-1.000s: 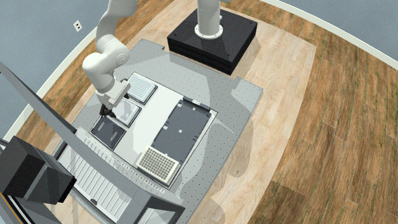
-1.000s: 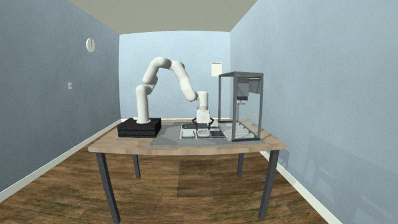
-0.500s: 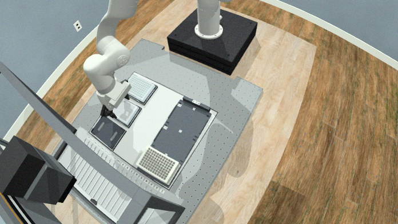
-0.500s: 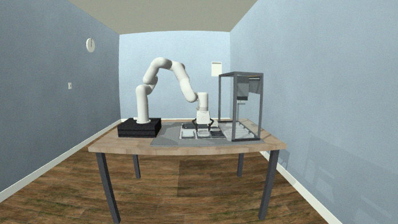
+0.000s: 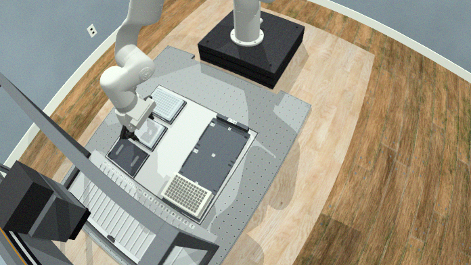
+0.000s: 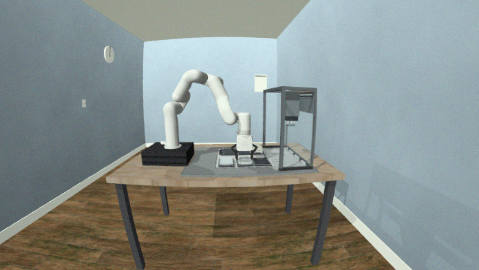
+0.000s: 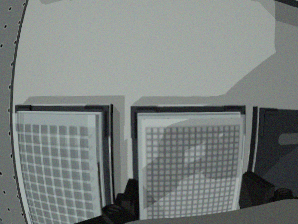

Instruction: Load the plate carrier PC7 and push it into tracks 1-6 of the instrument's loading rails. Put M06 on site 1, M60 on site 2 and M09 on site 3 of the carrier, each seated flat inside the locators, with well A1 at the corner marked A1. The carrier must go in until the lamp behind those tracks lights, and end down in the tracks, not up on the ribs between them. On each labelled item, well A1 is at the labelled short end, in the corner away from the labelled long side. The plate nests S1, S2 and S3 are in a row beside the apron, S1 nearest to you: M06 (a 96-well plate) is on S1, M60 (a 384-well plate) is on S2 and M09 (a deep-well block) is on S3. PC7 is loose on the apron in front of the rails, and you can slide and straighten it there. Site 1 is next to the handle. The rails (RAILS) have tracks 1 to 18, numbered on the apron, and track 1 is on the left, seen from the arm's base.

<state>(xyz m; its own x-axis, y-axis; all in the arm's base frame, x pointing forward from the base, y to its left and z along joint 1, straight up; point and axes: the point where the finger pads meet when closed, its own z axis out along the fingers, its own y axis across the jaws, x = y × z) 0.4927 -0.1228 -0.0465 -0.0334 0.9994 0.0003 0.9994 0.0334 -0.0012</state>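
Now: the plate nest S2 3 cm below my hand. Round my hand: carrier PC7: 26 cm to the left, 2 cm below; plate nest S1: 11 cm behind, 3 cm below; plate nest S3: 11 cm ahead, 3 cm below.
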